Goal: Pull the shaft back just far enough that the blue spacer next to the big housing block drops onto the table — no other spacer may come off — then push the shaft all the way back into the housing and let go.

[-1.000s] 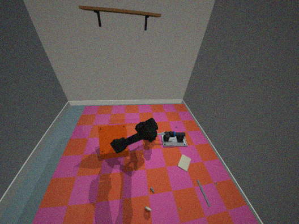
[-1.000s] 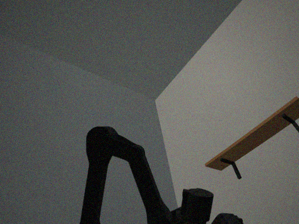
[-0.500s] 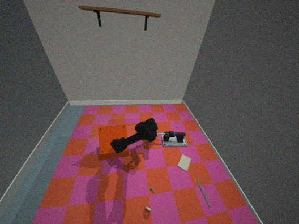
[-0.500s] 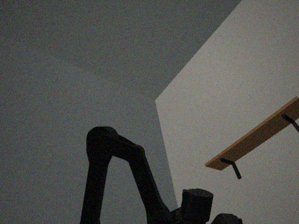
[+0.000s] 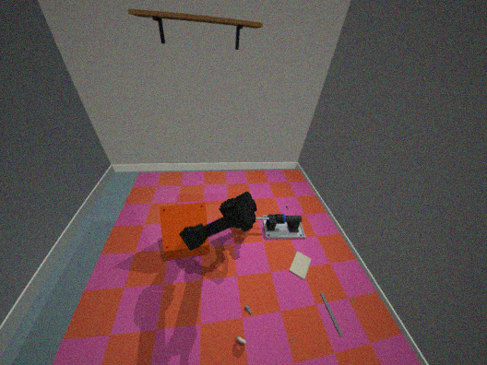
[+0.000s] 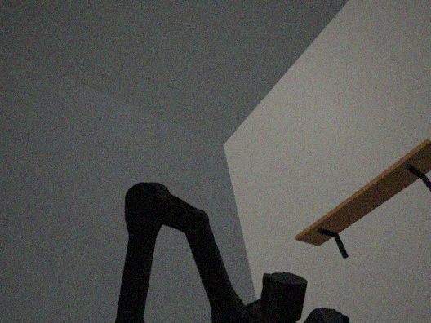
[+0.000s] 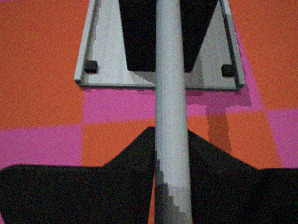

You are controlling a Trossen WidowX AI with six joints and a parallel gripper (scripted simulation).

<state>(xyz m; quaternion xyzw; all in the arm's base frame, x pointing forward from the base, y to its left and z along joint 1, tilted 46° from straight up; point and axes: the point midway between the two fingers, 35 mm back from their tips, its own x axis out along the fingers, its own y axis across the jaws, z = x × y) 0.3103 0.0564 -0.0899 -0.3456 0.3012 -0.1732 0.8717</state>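
Right now my gripper tip is 6 cm short of the grey shaft, 1 cm to the left of it and 2 cm below it. Round my gripper tip: blue spacer (16 cm ahead, 2 cm to the right, 2 cm above); then fixture (18 cm ahead, 2 cm to the right, 1 cm below); then cream card (19 cm ahead, 25 cm to the right, 5 cm below).
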